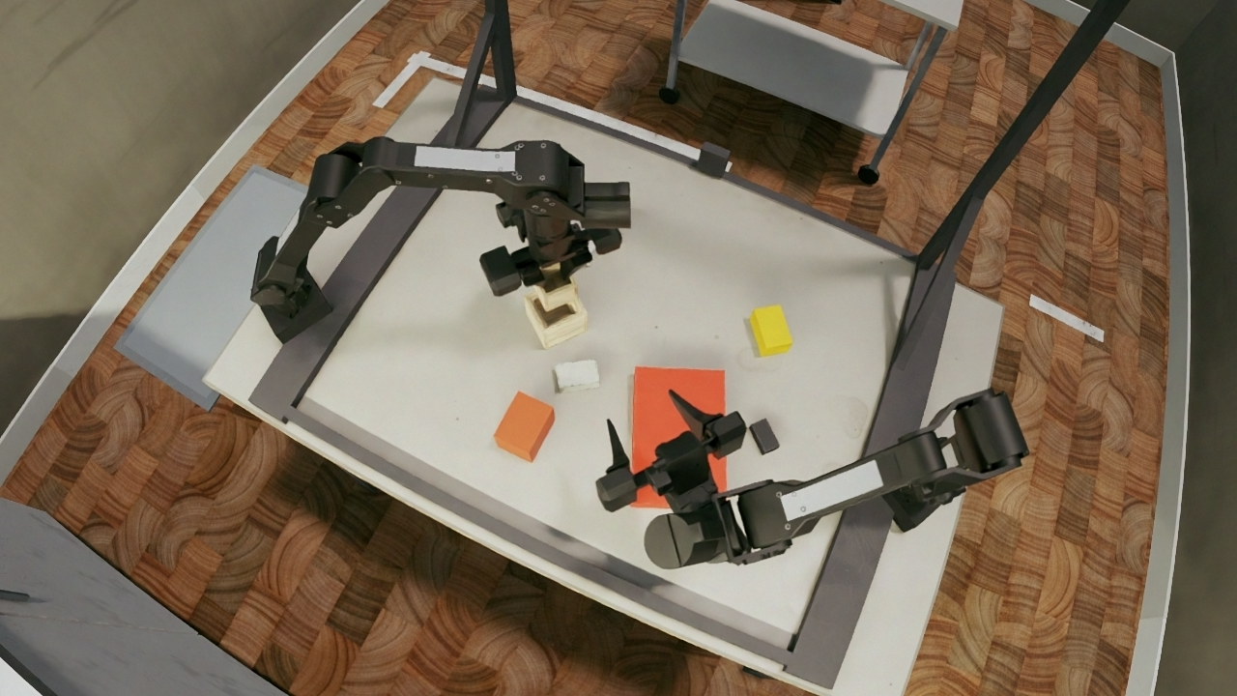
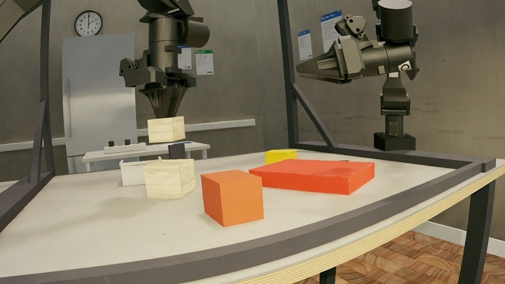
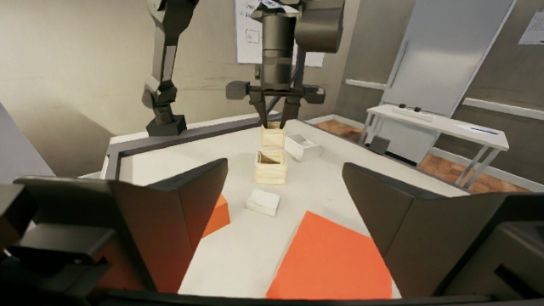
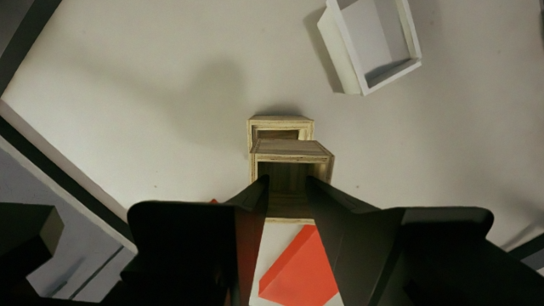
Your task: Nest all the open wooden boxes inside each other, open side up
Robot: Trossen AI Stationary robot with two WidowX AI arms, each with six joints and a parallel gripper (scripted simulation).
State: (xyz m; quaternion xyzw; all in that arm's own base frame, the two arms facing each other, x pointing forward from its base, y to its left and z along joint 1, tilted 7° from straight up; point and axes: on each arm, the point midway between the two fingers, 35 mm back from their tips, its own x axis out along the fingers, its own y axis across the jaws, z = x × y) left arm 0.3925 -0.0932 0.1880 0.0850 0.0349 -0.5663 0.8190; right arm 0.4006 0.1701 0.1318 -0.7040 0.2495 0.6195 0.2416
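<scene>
The medium wooden box lies 14 cm below my right hand. The rest, counted from my right hand: small wooden box (5 cm below); white tray (17 cm behind, 13 cm below, 1 cm to the right); largest wooden box (14 cm below).
</scene>
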